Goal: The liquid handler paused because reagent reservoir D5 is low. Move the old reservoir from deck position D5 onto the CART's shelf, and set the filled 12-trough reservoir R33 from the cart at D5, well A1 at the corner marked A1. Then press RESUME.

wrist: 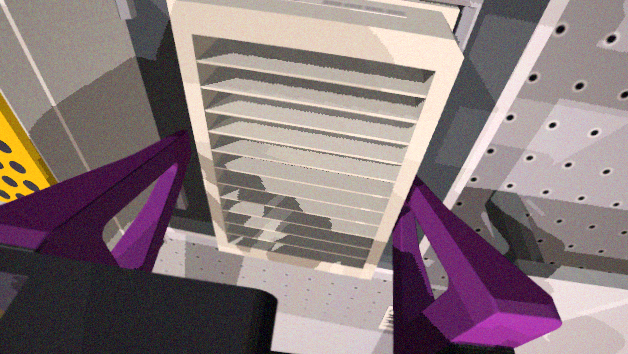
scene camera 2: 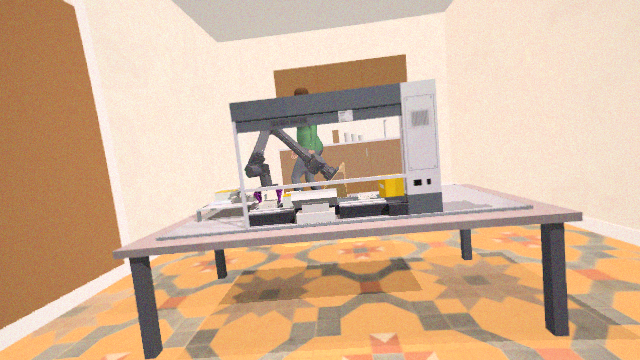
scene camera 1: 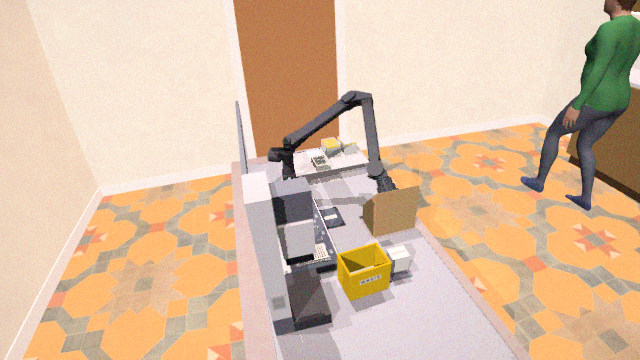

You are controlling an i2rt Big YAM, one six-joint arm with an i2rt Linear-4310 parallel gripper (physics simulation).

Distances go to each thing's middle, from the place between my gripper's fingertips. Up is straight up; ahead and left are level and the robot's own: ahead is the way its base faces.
The cart shelf (scene camera 1: 303, 166) lies 310 mm to the right of my hand, 230 mm behind it and 10 mm below it.
